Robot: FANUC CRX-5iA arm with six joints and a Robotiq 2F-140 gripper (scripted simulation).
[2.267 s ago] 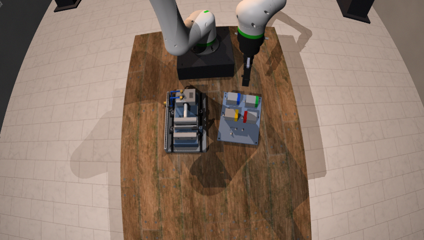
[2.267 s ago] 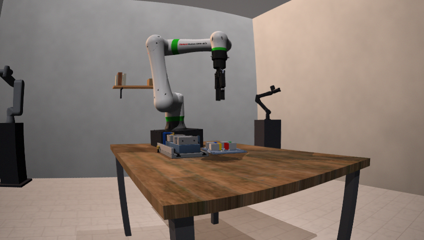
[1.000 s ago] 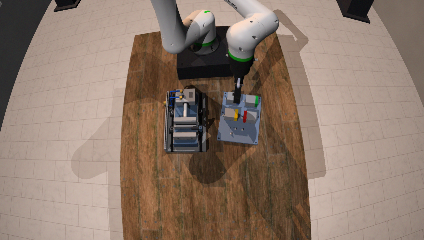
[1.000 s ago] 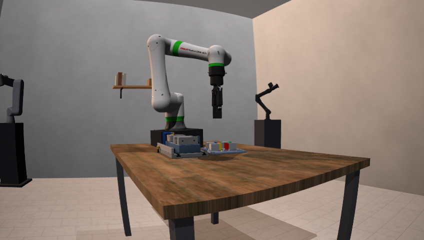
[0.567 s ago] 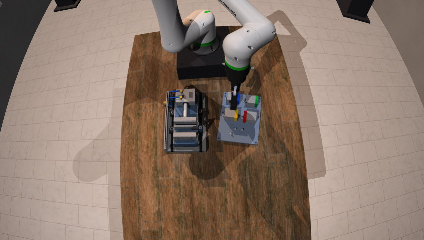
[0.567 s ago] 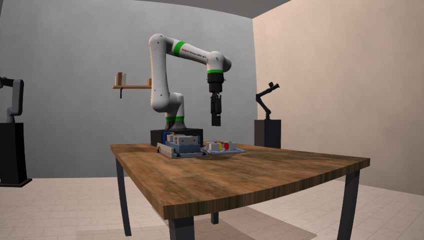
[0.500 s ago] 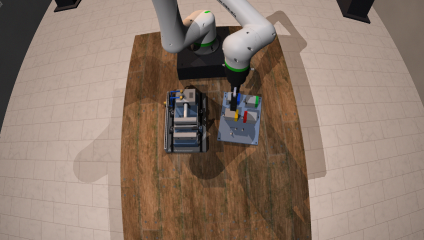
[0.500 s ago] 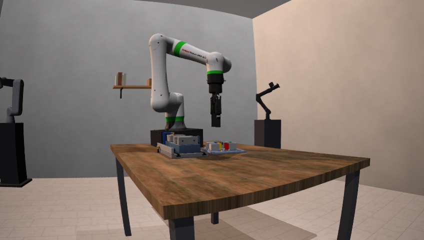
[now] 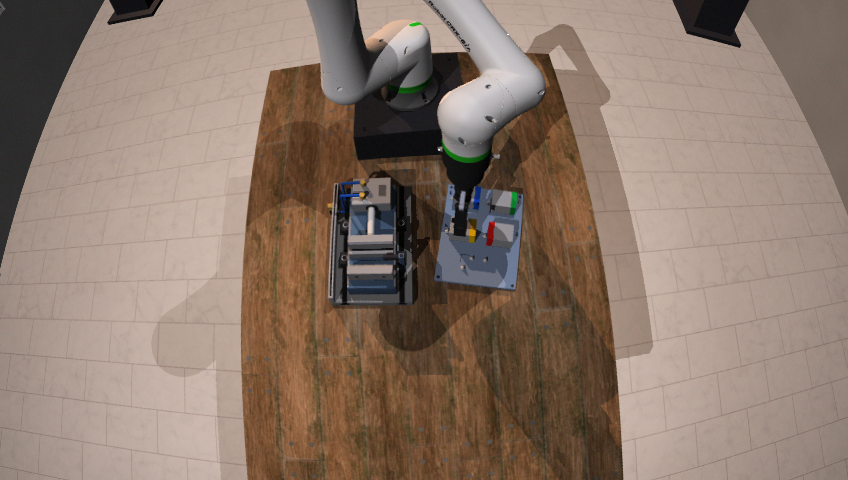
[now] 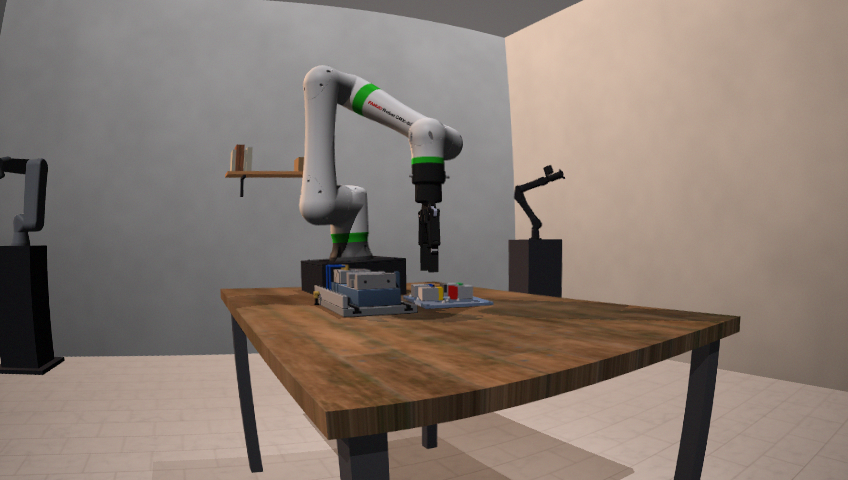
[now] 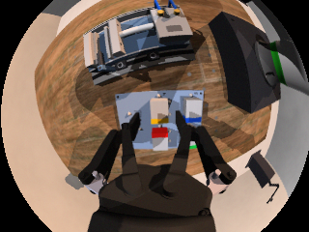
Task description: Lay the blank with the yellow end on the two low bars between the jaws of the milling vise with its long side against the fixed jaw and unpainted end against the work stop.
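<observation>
Now: the yellow-ended blank 90 mm below my hand. Round my hand: red-ended blank 90 mm to the left, 90 mm below; blue-ended blank 90 mm behind, 10 mm to the left, 90 mm below; blue-grey plate 50 mm to the left, 110 mm below.
</observation>
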